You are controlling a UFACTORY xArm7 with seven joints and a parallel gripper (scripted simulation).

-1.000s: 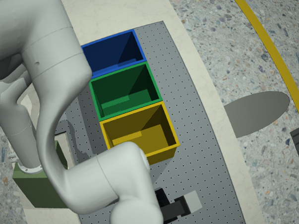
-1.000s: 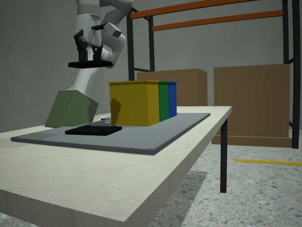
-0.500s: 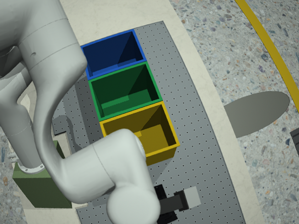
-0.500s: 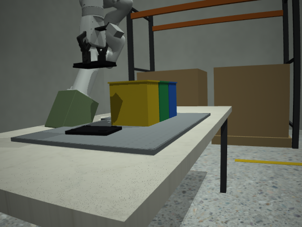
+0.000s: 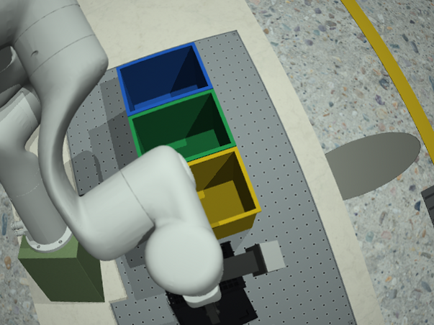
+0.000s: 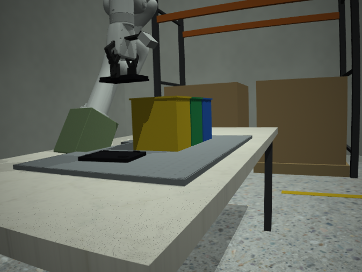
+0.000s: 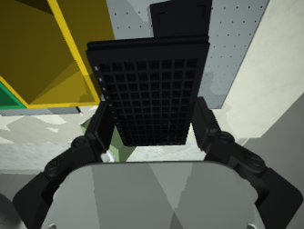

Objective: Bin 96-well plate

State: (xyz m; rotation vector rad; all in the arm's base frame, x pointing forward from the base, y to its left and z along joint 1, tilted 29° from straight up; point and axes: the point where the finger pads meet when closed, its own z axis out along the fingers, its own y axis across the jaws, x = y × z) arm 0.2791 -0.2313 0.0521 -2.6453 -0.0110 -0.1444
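Now: hand 40 mm short of the blue bin, 410 mm to the right of it and 160 mm above it. The rest, counted from my hand: black 96-well plate: 10 mm below; yellow bin: 40 mm ahead, 150 mm to the left, 160 mm below; black plate nest: 10 mm behind, 70 mm to the right, 240 mm below.
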